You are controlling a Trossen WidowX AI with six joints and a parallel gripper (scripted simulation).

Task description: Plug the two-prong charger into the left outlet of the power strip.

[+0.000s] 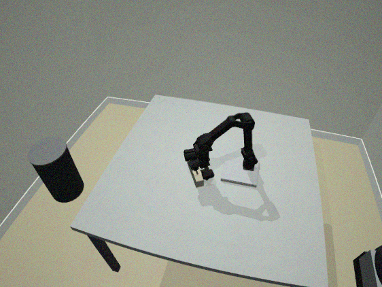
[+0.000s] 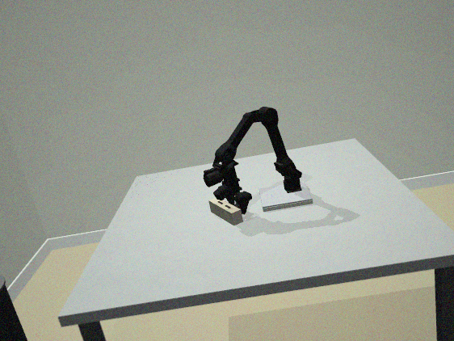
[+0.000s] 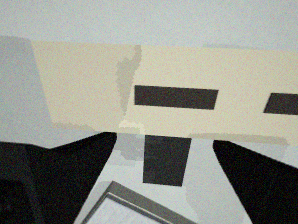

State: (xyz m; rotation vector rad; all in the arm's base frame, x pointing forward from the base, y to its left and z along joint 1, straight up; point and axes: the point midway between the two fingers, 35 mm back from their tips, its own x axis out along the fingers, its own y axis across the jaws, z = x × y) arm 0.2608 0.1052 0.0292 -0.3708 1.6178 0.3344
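Now: the two-prong charger 1 cm to the left of my gripper tip, 1 cm ahead of it and 1 cm above it.
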